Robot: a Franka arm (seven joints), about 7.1 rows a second.
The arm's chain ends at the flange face. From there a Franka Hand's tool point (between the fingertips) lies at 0.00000 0.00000 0.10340 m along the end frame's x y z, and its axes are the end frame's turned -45 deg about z.
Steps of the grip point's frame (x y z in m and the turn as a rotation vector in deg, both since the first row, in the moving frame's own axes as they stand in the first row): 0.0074 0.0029 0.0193 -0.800 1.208 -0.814; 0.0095 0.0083 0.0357 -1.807 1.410 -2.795; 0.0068 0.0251 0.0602 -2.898 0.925 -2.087; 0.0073 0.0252 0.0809 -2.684 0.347 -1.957; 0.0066 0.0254 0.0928 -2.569 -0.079 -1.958; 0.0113 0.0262 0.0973 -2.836 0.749 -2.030; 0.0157 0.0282 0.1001 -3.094 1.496 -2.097; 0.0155 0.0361 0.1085 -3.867 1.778 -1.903; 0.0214 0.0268 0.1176 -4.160 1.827 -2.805; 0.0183 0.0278 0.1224 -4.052 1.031 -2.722; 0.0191 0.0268 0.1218 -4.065 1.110 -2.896; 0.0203 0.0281 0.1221 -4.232 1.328 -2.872
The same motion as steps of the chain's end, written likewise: 0.0047 -0.0026 0.0193 0.288 1.420 -0.814; 0.0085 -0.0013 0.0358 -0.281 2.275 -2.795; 0.0176 0.0105 0.0603 -1.395 2.703 -2.087; 0.0191 0.0097 0.0810 -1.653 2.143 -1.957; 0.0194 0.0100 0.0929 -1.872 1.761 -1.958; 0.0219 0.0080 0.0974 -1.476 2.535 -2.030; 0.0252 0.0069 0.1003 -1.130 3.246 -2.097; 0.0292 0.0120 0.1088 -1.477 3.992 -1.903; 0.0264 0.0010 0.1179 -1.650 4.233 -2.805; 0.0260 0.0030 0.1227 -2.136 3.594 -2.722; 0.0258 0.0018 0.1221 -2.090 3.659 -2.896; 0.0270 0.0020 0.1224 -2.053 3.932 -2.872
